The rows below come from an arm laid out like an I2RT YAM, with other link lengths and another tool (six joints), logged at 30 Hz.
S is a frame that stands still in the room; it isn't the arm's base.
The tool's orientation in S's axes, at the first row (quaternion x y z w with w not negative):
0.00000 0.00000 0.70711 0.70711
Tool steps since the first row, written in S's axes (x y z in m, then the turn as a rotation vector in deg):
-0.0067 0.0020 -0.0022 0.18 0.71 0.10
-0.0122 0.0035 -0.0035 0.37 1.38 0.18
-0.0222 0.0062 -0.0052 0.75 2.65 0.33
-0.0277 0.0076 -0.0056 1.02 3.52 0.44
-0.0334 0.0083 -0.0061 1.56 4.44 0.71
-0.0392 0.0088 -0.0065 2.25 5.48 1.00
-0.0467 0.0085 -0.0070 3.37 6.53 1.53
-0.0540 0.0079 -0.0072 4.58 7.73 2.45
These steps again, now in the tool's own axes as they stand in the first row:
0.0020 0.0067 -0.0022 0.71 -0.18 0.10
0.0035 0.0122 -0.0035 1.38 -0.37 0.18
0.0062 0.0222 -0.0052 2.65 -0.75 0.33
0.0076 0.0277 -0.0056 3.52 -1.02 0.44
0.0083 0.0334 -0.0061 4.44 -1.56 0.71
0.0088 0.0392 -0.0065 5.48 -2.25 1.00
0.0085 0.0467 -0.0070 6.53 -3.37 1.53
0.0079 0.0540 -0.0072 7.73 -4.58 2.45

